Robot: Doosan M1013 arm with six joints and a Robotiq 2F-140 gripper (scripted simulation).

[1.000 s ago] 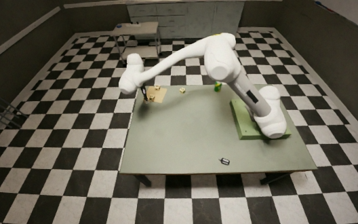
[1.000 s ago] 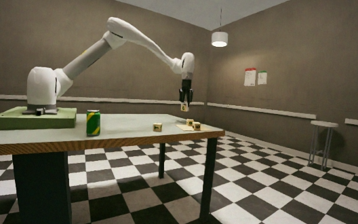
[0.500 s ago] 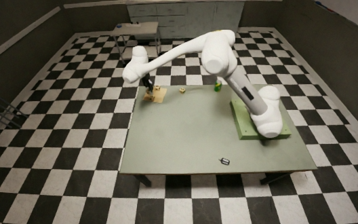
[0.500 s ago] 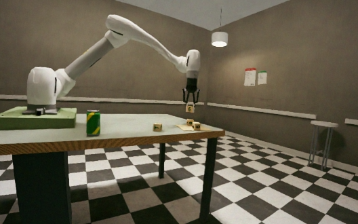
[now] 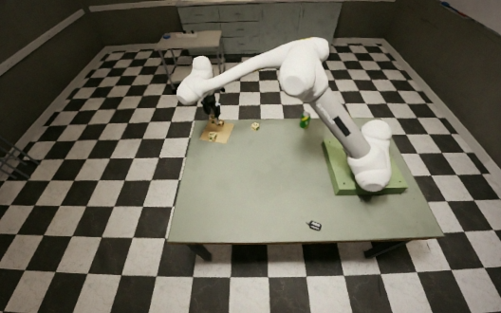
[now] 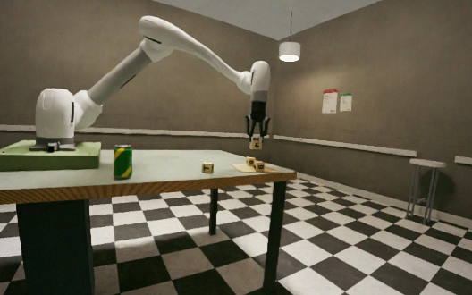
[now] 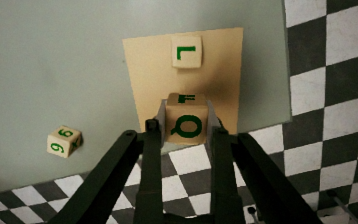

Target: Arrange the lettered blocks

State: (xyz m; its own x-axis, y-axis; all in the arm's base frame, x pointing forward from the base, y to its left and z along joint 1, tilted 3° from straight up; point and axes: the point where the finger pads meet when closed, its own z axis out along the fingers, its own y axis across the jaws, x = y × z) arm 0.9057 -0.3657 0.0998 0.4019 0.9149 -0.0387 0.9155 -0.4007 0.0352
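Right now the tan mat is 10 mm to the right of my hand and 130 mm below it. The rest, counted from my hand: black object (520 mm behind, 730 mm to the left, 120 mm below); yellow can (650 mm behind, 70 mm below).
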